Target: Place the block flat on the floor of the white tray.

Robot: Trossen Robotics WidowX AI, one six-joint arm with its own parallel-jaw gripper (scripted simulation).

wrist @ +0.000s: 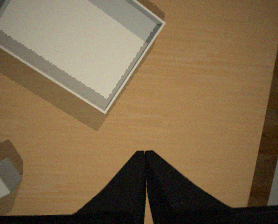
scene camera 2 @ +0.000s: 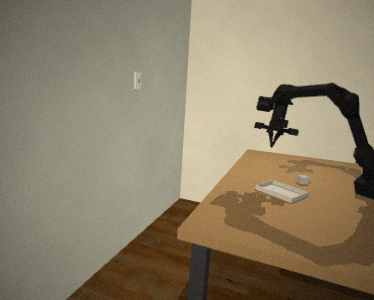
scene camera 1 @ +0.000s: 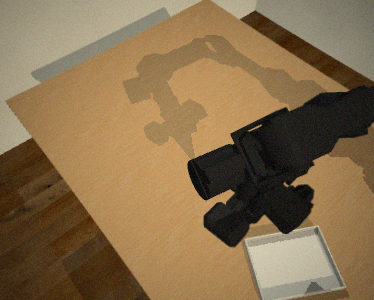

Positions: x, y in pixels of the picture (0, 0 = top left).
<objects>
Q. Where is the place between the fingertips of my gripper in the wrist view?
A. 144, 158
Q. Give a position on a white tray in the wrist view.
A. At 92, 56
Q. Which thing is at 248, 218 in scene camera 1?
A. My gripper.
</objects>
